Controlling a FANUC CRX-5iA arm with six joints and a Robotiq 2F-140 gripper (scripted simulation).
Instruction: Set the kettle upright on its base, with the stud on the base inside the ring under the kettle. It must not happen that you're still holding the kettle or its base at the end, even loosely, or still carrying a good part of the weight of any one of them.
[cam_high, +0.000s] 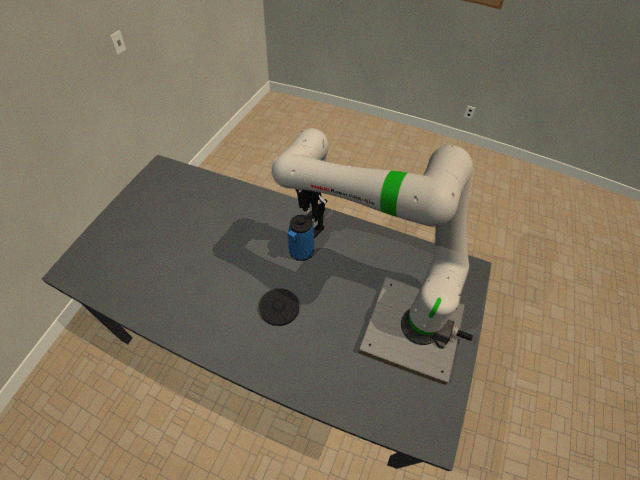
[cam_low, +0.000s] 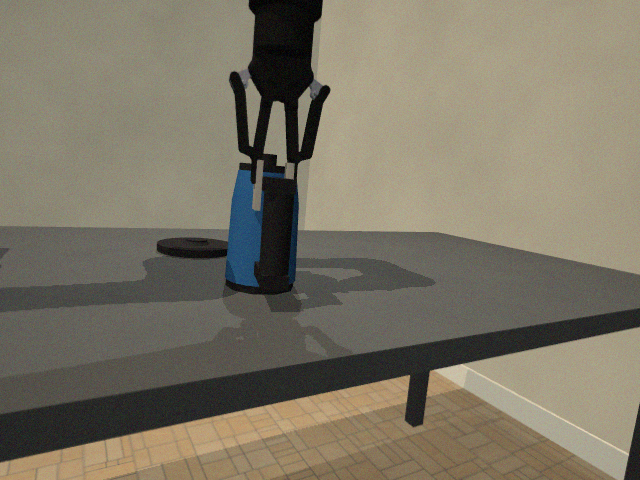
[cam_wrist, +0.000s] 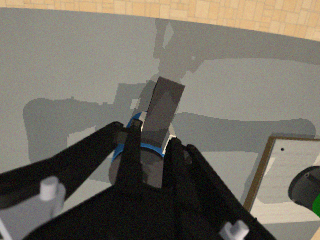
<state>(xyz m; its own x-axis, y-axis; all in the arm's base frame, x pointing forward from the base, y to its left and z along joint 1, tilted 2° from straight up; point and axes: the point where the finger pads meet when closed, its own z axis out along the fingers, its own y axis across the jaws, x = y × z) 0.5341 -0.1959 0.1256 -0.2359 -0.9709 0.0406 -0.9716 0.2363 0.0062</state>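
Right now the blue kettle is 6 cm below my hand, 3 cm to the left of it and 1 cm ahead of it. The rest, counted from my hand: round black base (33 cm to the left, 14 cm below, 2 cm behind).
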